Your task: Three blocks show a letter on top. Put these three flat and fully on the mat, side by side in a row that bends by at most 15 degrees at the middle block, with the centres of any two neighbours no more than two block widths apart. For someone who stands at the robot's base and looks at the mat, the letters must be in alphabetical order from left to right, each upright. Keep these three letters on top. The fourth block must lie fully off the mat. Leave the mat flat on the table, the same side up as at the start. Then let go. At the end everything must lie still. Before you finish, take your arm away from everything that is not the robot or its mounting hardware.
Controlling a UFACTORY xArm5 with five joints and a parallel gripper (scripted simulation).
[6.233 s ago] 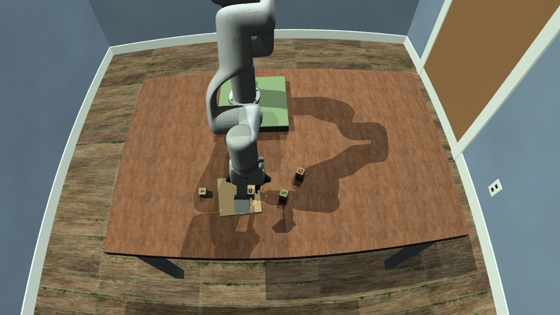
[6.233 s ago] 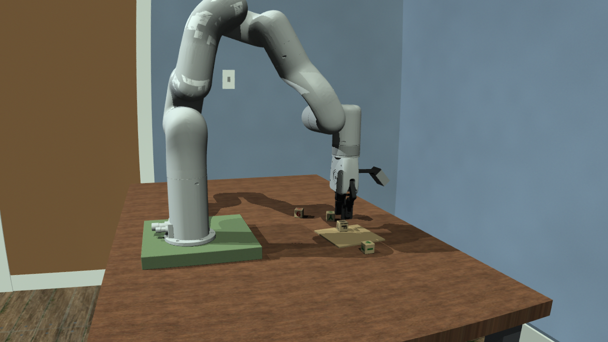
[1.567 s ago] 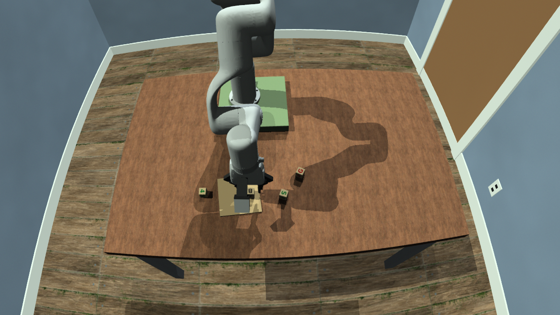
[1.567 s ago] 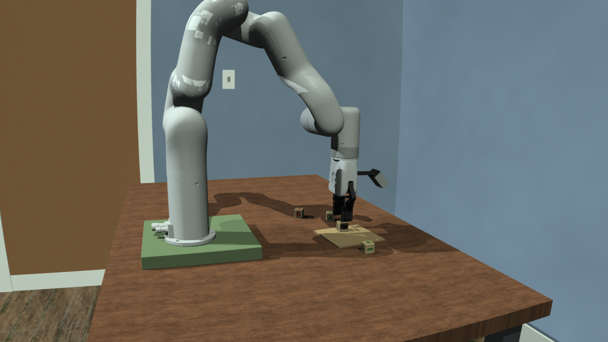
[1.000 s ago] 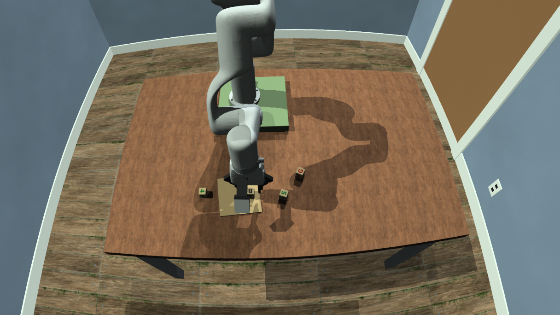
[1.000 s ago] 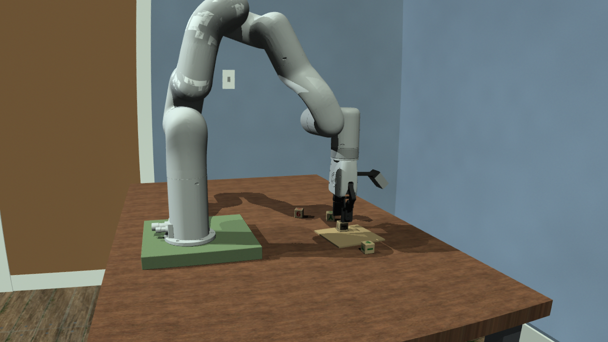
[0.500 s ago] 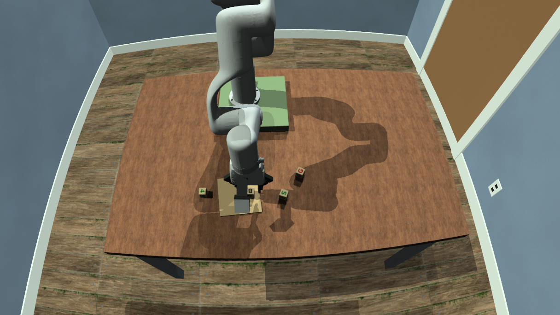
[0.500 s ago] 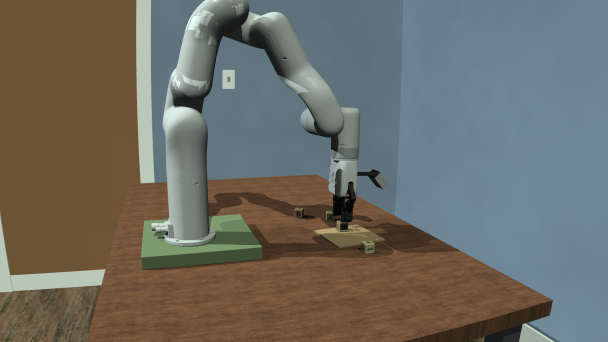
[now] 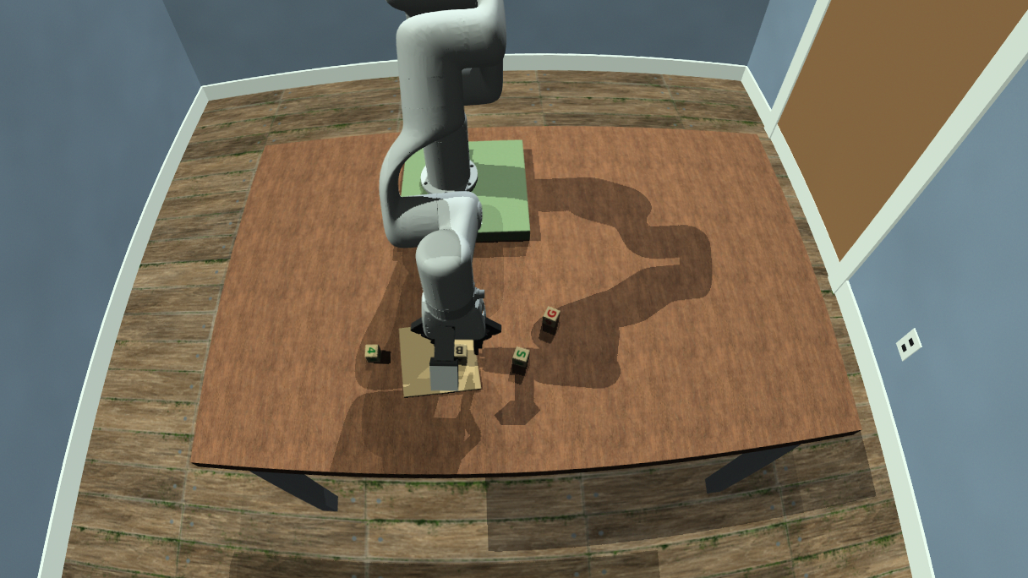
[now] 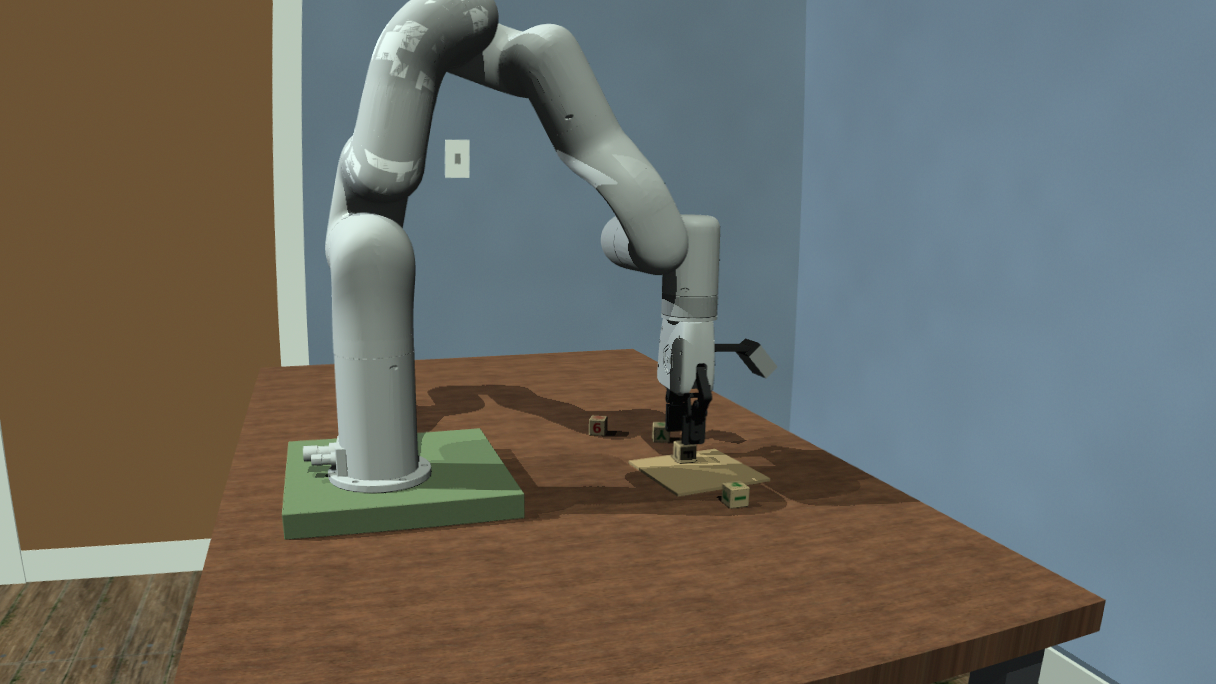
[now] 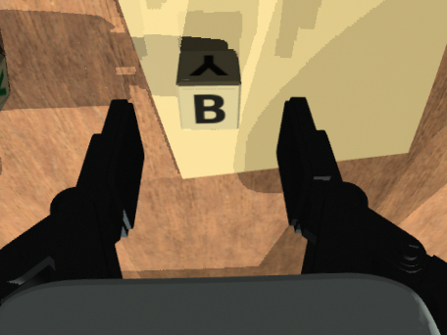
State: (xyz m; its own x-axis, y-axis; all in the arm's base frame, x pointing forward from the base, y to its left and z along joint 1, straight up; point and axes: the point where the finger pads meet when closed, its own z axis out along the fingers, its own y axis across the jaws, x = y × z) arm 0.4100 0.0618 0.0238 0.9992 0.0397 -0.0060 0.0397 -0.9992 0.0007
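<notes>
The tan mat lies 5 cm below my hand, 4 cm to the right of it and 1 cm ahead of it. The rest, counted from my hand: cream block: 16 cm to the right, 4 cm below, 1 cm ahead.
</notes>
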